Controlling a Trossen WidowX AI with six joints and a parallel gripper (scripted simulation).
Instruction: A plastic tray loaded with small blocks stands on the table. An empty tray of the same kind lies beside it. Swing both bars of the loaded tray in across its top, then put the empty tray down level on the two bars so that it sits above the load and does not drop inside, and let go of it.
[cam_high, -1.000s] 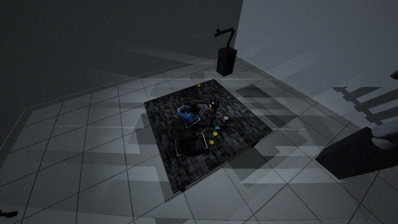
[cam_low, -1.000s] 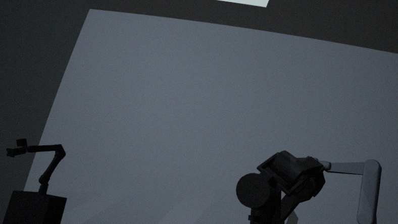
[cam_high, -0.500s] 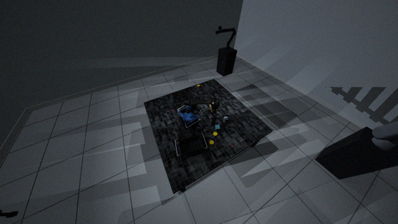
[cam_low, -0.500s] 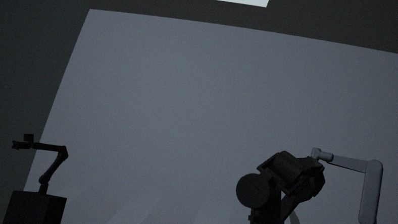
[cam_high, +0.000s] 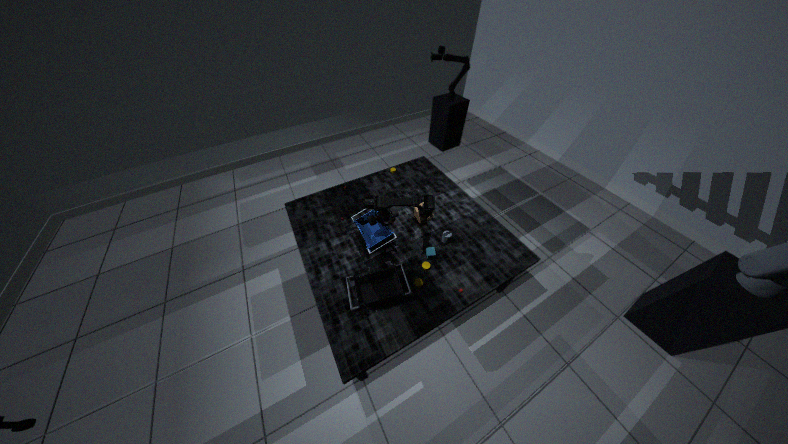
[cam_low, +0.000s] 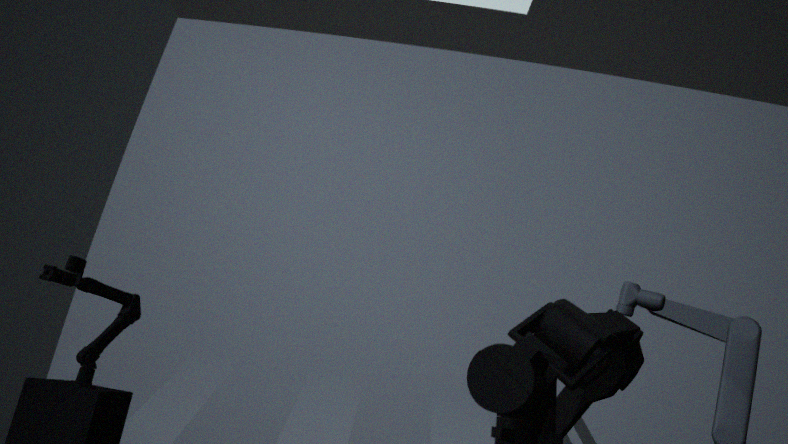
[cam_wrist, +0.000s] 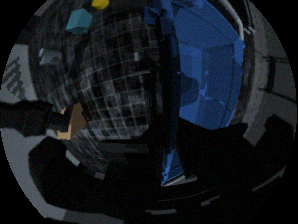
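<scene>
Now: the blue tray 70 mm ahead of my gripper tip, 10 mm to the right of it and 10 mm above it. The rest, counted from my gripper tip: teal block: 170 mm behind, 280 mm to the left, 90 mm below; then pale disc: 330 mm behind, 240 mm to the left, 80 mm below.
</scene>
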